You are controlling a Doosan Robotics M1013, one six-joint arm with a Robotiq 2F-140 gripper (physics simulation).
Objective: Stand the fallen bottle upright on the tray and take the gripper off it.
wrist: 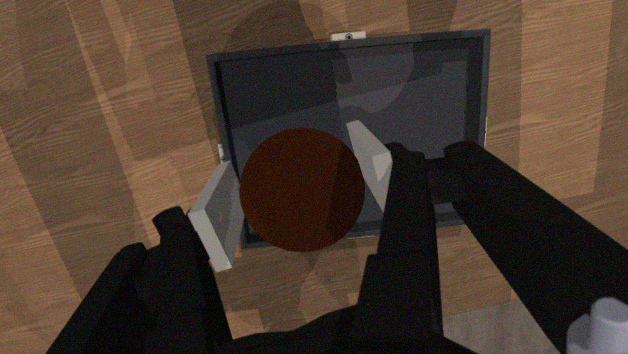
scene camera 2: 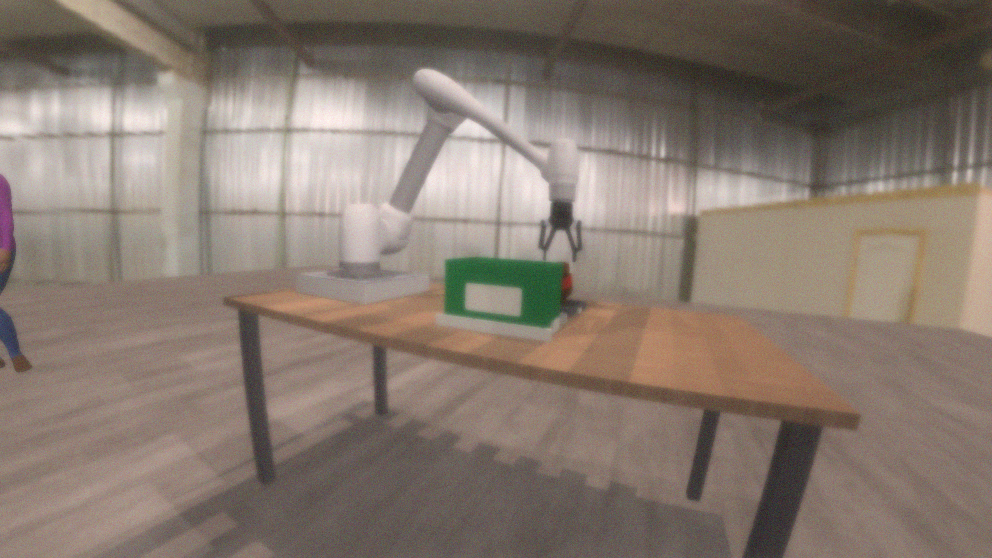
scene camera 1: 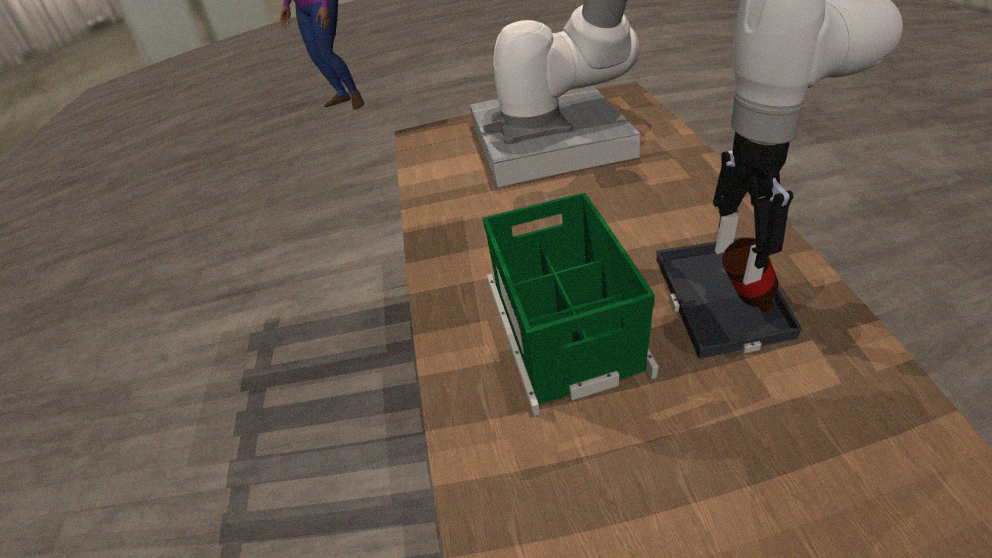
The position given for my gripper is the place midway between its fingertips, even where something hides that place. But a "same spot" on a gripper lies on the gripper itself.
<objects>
my gripper: wrist 295,164; scene camera 2; scene camera 1
same spot on my gripper: (scene camera 1: 770,213) = (scene camera 2: 577,230)
</objects>
